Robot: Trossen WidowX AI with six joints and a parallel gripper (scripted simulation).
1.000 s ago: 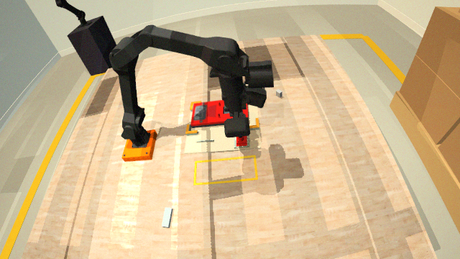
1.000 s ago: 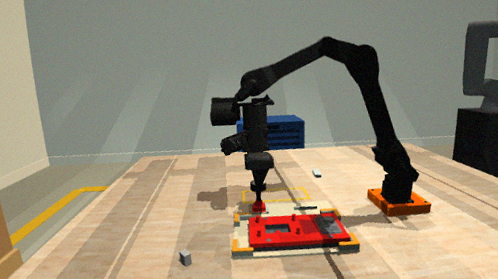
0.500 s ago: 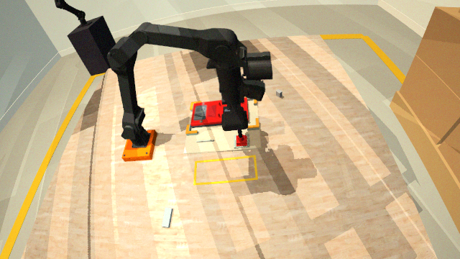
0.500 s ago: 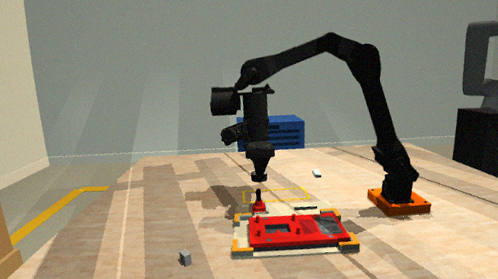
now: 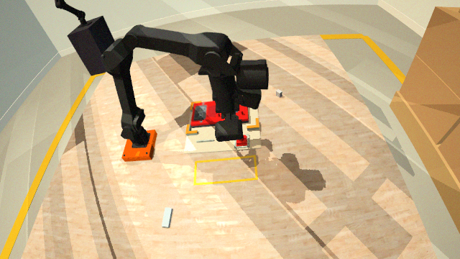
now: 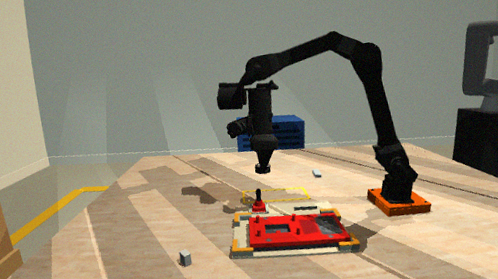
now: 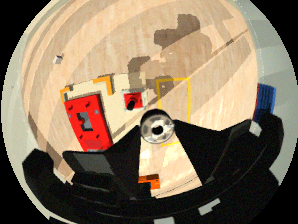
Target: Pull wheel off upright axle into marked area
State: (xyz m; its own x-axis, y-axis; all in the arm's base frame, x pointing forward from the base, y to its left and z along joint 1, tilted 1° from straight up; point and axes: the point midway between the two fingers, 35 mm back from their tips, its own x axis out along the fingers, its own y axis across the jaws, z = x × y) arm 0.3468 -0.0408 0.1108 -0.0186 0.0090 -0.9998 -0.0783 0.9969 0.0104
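My gripper tip is 10 mm short of the upright axle, 40 mm to the right of it and 70 mm above it. From my gripper tip the other things lie so: dark wheel right at my gripper tip.
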